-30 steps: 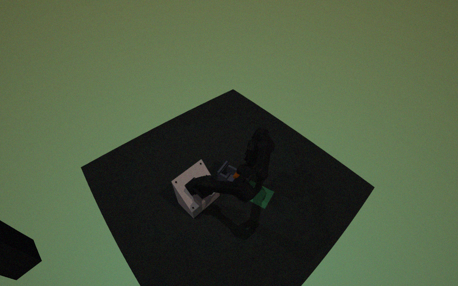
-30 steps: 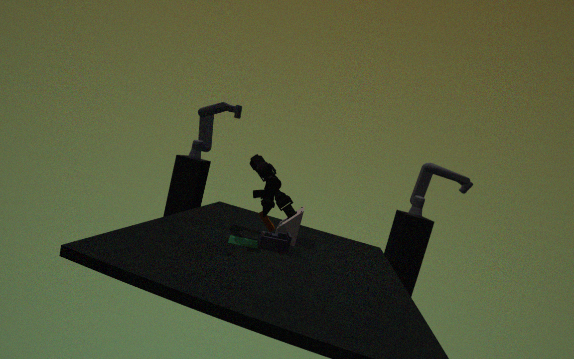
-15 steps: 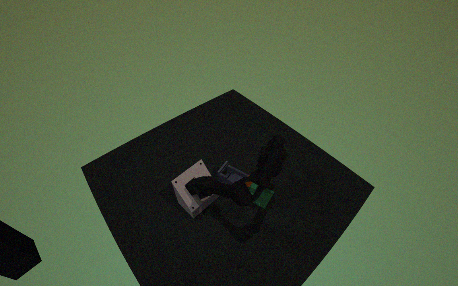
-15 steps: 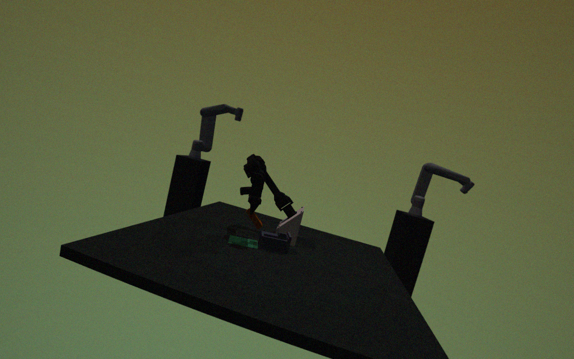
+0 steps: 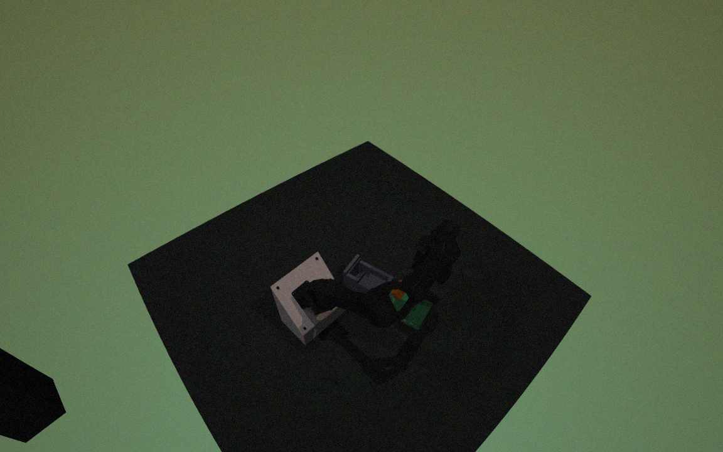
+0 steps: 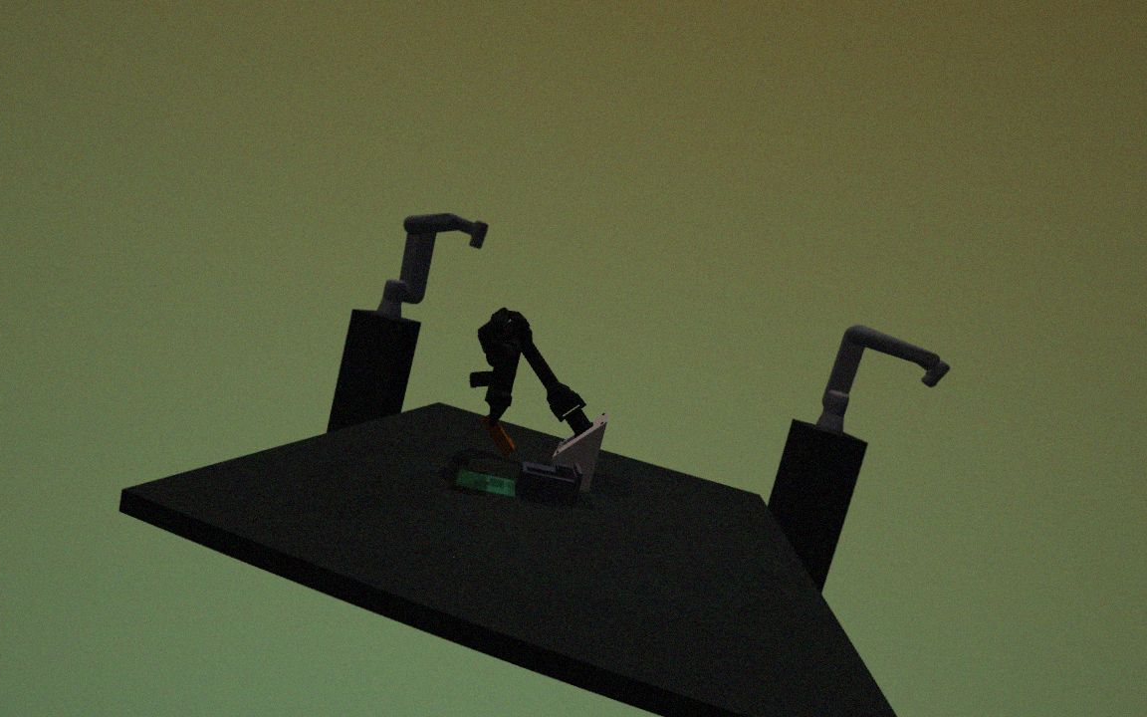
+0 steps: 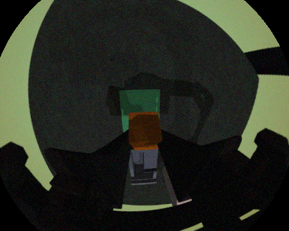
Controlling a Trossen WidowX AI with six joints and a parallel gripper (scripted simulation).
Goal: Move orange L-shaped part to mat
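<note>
My gripper tip is 10 mm past the green mat, 20 mm to the right of it and 170 mm above it. The rest, counted from my gripper tip: orange L-shaped part 20 mm behind, 30 mm to the left, 30 mm below.
</note>
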